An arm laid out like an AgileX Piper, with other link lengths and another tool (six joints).
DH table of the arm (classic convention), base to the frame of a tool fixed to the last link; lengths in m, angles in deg. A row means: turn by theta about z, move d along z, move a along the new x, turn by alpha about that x. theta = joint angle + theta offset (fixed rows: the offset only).
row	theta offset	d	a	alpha
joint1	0	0.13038	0	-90
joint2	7.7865	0	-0.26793	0
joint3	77.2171	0	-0.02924	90
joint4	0	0.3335	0	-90
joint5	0	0	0	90
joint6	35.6	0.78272	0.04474	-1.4
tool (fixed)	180	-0.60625	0	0
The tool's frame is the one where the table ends.
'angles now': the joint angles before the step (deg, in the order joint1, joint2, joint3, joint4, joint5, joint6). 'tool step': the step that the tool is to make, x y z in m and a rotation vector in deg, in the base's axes. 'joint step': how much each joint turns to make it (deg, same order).
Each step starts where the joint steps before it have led.
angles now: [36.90, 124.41, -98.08, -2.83, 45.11, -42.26]
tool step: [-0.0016, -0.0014, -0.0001, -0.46, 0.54, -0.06]
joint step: [0.00, 0.01, -0.06, -0.05, 0.76, 0.05]
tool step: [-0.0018, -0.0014, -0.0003, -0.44, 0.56, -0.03]
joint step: [0.00, -0.01, 0.01, 0.00, 0.71, 0.00]
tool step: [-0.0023, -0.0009, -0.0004, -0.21, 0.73, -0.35]
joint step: [0.00, 0.00, -0.01, 0.20, 0.73, 0.26]
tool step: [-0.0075, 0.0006, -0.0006, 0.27, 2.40, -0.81]
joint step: [0.01, 0.00, -0.14, 1.75, 1.90, 0.14]
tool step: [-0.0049, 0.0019, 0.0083, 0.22, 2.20, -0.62]
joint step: [-0.01, 0.01, -1.66, 1.58, 3.28, 0.06]
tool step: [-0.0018, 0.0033, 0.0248, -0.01, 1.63, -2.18]
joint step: [0.12, -0.05, -4.37, 0.24, 5.70, 2.41]
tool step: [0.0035, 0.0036, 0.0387, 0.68, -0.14, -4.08]
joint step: [0.00, -0.06, -6.59, -0.89, 6.10, 4.50]
